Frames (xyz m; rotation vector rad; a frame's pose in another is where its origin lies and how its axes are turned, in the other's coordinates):
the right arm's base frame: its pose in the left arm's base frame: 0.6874 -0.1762 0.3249 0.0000 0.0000 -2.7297
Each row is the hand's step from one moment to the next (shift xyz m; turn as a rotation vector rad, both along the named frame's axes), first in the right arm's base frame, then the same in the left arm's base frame.
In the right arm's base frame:
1: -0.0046 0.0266 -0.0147 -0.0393 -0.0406 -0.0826
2: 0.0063 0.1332 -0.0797 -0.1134 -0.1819 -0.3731
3: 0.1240 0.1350 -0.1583 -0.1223 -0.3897 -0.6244
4: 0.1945 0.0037 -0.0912 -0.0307 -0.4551 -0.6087
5: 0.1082 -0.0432 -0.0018 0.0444 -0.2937 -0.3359
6: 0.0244 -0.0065 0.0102 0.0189 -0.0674 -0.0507
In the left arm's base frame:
1: 0.0149 -0.0225 -0.0147 0.0198 0.0529 -0.0826
2: 0.0476 -0.1246 -0.0797 0.0311 0.2121 -0.3731
3: -0.0596 -0.1734 -0.1583 -0.0439 0.4061 -0.6244
4: -0.1768 -0.0813 -0.0912 -0.1541 0.4293 -0.6087
5: -0.1164 -0.0037 -0.0018 -0.1583 0.2514 -0.3359
6: -0.0250 -0.0038 0.0102 -0.0443 0.0542 -0.0507

